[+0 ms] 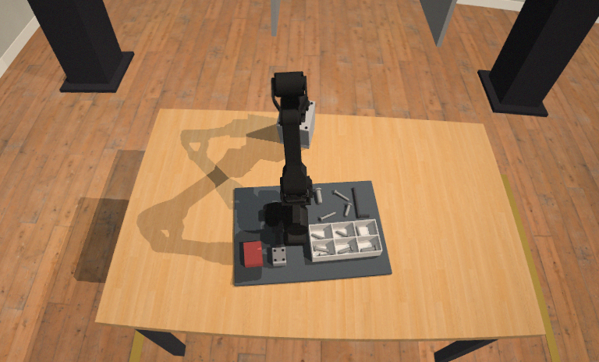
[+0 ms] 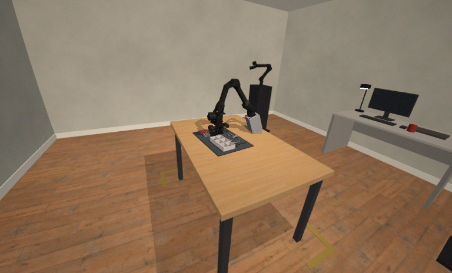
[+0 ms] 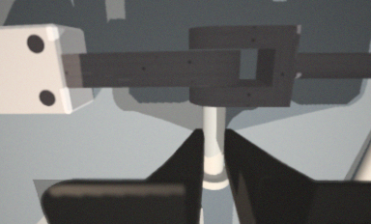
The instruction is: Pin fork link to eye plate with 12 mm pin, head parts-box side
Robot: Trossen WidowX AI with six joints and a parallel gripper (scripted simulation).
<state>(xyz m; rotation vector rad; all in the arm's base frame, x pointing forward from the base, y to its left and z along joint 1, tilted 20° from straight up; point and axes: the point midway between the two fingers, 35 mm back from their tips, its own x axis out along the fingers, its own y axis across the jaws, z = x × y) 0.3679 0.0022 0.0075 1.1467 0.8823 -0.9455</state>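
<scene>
Right now the pale pin is 30 mm below my hand. From my hand the other things lie so: dark eye plate bar (40 mm to the right, 30 mm below, 20 mm ahead); then light grey block (100 mm ahead, 30 mm to the right, 20 mm below); then red block (110 mm to the right, 90 mm ahead, 30 mm below).
</scene>
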